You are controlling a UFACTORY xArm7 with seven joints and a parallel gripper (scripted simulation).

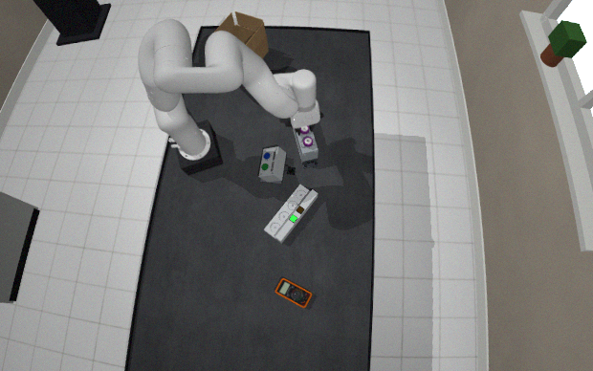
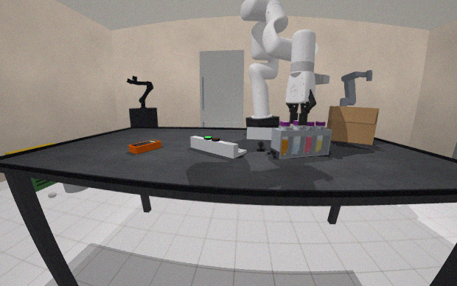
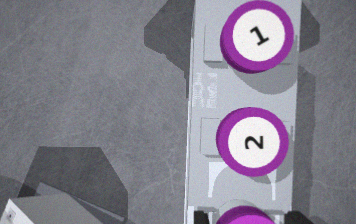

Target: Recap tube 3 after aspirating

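Now: the purple cap 10 mm below my hand. From my hand the other things lie so: blue cycle key 140 mm behind, 80 mm to the right, 60 mm below; then green ready key 150 mm behind, 120 mm to the right, 60 mm below; then key housing 130 mm behind, 100 mm to the right, 80 mm below.
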